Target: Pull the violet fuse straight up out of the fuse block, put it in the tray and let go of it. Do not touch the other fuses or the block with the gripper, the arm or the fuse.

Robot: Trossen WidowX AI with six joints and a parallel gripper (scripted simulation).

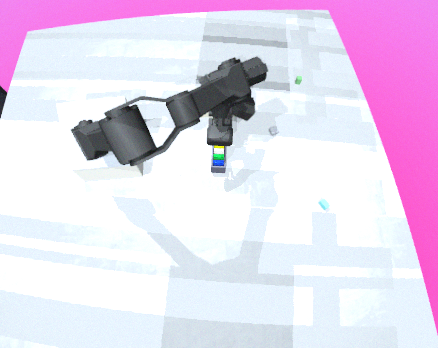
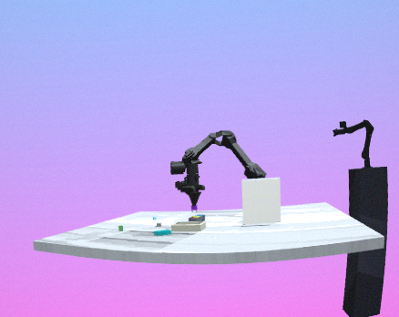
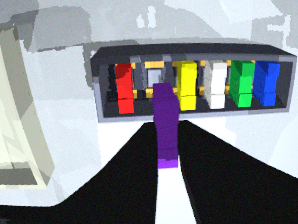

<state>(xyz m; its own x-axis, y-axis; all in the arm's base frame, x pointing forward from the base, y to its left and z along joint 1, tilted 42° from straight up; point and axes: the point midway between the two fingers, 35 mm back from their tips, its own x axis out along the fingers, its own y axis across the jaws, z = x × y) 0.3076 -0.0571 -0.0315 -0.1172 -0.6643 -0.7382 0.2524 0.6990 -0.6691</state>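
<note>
The tray is 150 mm to the left of my gripper tip, 90 mm below it and 20 mm ahead of it. From my gripper tip the other things lie so: violet fuse: 10 mm below.
</note>
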